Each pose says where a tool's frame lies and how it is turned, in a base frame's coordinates. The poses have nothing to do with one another.
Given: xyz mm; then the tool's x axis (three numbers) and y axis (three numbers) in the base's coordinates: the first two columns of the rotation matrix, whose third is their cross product.
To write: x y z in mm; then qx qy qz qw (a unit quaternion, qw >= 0). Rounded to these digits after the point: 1 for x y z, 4 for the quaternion.
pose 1, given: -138.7 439.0 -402.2 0.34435 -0.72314 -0.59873 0.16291 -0.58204 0.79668
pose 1, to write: -138.7 439.0 -402.2 0.7087 -0.1976 -0.5374 0.4122
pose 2, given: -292.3 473.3 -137.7 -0.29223 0.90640 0.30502 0.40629 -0.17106 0.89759
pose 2, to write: -292.3 473.3 -137.7 0.5471 0.5999 0.5350 0.2337
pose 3, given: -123.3 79.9 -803.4 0.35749 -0.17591 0.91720 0.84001 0.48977 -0.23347
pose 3, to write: -123.3 79.9 -803.4 -0.3691 -0.4498 -0.3448 0.7366
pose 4, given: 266.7 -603.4 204.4 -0.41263 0.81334 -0.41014 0.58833 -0.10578 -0.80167
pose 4, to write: 266.7 -603.4 204.4 -0.5310 -0.6599 0.5205 0.1081
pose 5, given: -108.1 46.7 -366.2 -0.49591 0.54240 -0.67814 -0.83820 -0.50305 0.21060
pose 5, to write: -108.1 46.7 -366.2 -0.2752 0.2687 0.8221 0.4199
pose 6, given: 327.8 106.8 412.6 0.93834 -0.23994 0.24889 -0.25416 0.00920 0.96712
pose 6, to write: 327.8 106.8 412.6 0.7038 -0.1755 0.0052 0.6883
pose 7, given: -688.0 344.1 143.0 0.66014 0.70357 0.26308 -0.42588 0.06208 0.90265
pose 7, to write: -688.0 344.1 143.0 0.5607 0.1238 0.3932 0.7181
